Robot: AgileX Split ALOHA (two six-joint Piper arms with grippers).
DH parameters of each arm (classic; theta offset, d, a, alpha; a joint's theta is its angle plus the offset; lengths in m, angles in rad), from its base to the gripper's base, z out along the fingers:
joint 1: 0 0.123 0 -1.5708
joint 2: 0.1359 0 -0.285 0
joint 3: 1.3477 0 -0.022 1.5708
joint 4: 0 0.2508 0 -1.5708
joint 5: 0 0 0.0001 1.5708
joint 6: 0 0.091 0 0
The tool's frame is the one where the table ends.
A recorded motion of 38 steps. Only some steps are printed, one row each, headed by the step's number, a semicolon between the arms.
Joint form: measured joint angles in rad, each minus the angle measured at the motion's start. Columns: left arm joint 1, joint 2, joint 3, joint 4, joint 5, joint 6; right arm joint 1, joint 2, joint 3, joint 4, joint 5, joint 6.
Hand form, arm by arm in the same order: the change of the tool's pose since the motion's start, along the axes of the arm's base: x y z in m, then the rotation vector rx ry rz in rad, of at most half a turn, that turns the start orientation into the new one. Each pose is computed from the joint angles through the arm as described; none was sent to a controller.
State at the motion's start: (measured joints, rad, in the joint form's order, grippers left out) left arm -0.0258 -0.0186 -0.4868 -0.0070 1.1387 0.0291; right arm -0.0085 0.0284 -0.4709 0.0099 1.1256 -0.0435
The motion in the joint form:
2: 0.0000 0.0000 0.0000 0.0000 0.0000 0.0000; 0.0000 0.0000 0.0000 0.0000 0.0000 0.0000
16: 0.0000 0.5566 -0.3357 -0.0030 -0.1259 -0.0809; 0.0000 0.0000 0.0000 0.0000 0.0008 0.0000
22: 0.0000 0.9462 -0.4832 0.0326 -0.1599 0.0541; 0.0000 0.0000 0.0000 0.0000 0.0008 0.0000
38: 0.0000 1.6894 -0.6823 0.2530 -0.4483 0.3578; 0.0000 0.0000 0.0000 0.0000 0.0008 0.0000
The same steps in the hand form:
2: 0.0000 0.0000 0.0000 0.0000 0.0000 0.0000; 0.0000 0.0000 0.0000 0.0000 0.0000 0.0000
16: 0.0854 -0.0024 0.0906 -0.0677 0.0973 0.0448; 0.0000 0.0000 -0.0001 0.0000 0.0008 0.0000
22: 0.1770 -0.0021 0.0906 0.0805 0.3014 -0.0248; 0.0000 0.0000 -0.0001 0.0000 0.0008 0.0000
38: 0.3564 0.0055 -0.0278 0.5134 0.5569 -0.2983; 0.0000 0.0000 -0.0001 0.0000 0.0008 0.0000

